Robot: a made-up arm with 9 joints. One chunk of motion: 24 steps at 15 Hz.
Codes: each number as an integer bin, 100 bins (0 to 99) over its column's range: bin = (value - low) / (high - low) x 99, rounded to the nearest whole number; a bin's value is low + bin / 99 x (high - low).
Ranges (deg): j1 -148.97..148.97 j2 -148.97..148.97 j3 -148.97..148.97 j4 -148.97..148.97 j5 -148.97..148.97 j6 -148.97..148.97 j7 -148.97..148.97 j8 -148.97..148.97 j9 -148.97..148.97
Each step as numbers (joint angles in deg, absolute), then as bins.
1 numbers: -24.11 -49.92 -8.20 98.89 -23.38 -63.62 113.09 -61.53 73.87
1 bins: 41 33 47 82 42 28 87 29 74
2 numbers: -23.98 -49.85 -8.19 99.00 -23.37 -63.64 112.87 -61.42 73.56
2 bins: 42 33 47 82 42 28 87 29 74
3 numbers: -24.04 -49.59 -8.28 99.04 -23.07 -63.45 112.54 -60.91 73.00
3 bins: 42 33 47 82 42 28 87 29 74
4 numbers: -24.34 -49.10 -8.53 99.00 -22.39 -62.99 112.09 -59.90 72.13
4 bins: 41 33 47 82 42 29 87 30 73
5 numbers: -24.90 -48.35 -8.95 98.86 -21.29 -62.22 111.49 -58.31 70.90
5 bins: 41 33 47 82 42 29 87 30 73
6 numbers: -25.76 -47.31 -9.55 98.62 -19.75 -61.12 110.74 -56.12 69.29
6 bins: 41 34 46 82 43 29 86 31 73
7 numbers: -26.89 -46.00 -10.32 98.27 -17.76 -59.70 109.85 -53.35 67.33
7 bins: 41 34 46 82 44 30 86 32 72
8 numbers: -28.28 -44.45 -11.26 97.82 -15.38 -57.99 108.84 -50.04 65.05
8 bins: 40 35 46 82 44 30 86 33 71
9 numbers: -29.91 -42.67 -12.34 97.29 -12.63 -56.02 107.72 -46.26 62.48
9 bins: 40 35 45 82 45 31 85 34 70
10 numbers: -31.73 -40.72 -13.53 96.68 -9.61 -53.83 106.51 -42.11 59.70
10 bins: 39 36 45 82 46 32 85 36 69
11 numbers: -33.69 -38.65 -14.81 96.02 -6.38 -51.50 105.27 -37.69 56.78
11 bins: 38 37 45 81 47 32 84 37 68
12 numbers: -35.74 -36.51 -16.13 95.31 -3.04 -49.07 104.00 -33.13 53.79
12 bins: 38 37 44 81 48 33 84 38 67
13 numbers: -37.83 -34.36 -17.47 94.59 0.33 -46.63 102.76 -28.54 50.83
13 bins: 37 38 44 81 50 34 84 40 66
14 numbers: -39.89 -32.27 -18.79 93.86 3.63 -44.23 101.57 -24.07 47.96
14 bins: 36 39 43 81 51 35 83 42 65
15 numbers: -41.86 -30.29 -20.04 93.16 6.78 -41.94 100.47 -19.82 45.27
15 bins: 36 39 43 80 52 36 83 43 65
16 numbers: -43.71 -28.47 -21.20 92.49 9.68 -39.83 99.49 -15.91 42.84
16 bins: 35 40 42 80 53 36 83 44 64
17 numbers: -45.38 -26.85 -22.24 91.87 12.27 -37.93 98.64 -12.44 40.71
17 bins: 34 41 42 80 54 37 82 45 63
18 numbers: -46.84 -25.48 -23.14 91.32 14.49 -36.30 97.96 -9.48 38.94
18 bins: 34 41 42 80 54 37 82 46 62
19 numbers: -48.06 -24.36 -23.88 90.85 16.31 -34.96 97.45 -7.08 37.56
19 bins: 34 41 42 80 55 38 82 47 62
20 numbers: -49.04 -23.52 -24.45 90.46 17.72 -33.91 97.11 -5.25 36.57
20 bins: 33 42 41 80 55 38 82 48 62
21 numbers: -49.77 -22.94 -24.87 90.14 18.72 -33.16 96.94 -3.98 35.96
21 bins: 33 42 41 79 56 38 82 48 61
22 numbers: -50.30 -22.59 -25.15 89.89 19.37 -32.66 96.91 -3.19 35.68
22 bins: 33 42 41 79 56 39 82 48 61
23 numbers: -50.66 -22.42 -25.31 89.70 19.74 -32.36 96.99 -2.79 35.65
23 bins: 33 42 41 79 56 39 82 49 61
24 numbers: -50.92 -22.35 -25.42 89.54 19.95 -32.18 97.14 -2.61 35.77
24 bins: 33 42 41 79 56 39 82 49 61
